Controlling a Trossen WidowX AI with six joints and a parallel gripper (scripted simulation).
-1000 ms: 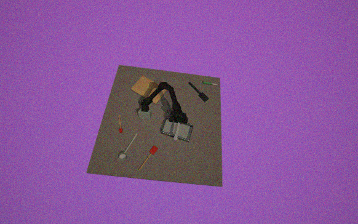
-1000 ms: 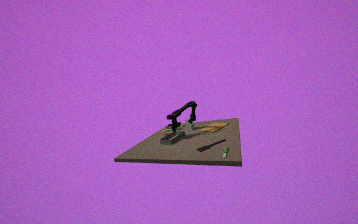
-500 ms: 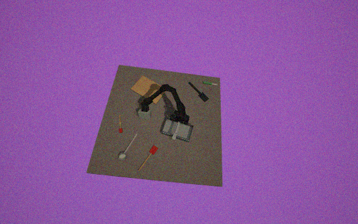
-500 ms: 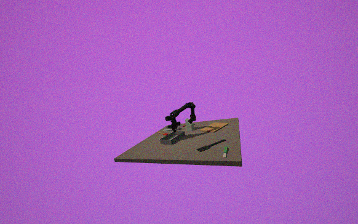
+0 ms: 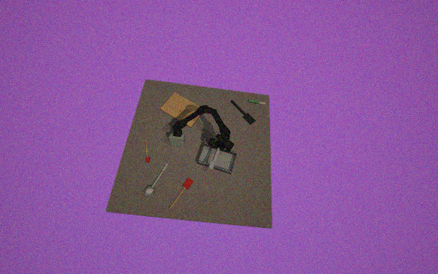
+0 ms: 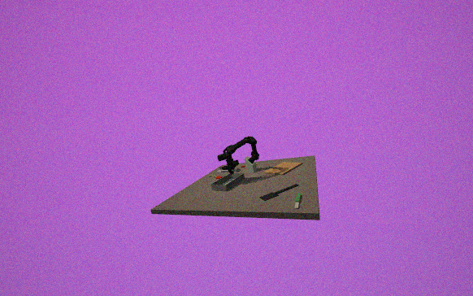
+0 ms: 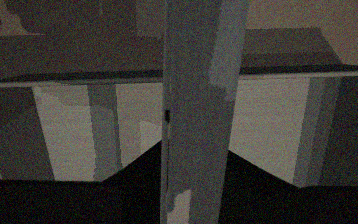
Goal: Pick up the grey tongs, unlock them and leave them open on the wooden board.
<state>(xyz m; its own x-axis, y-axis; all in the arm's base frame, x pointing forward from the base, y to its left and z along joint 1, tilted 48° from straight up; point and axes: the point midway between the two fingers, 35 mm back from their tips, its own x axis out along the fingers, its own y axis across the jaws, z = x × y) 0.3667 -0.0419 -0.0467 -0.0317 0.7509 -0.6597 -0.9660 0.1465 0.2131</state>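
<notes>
Now: gripper tip 6 cm to the left of the roasting tin and 7 cm above it. Round my gripper tip: red spatula: 25 cm behind, 37 cm to the right, 9 cm below; yellow lock piece: 1 cm ahead, 3 cm to the left, 4 cm above; black spatula: 21 cm ahead, 46 cm to the left, 10 cm below.
</notes>
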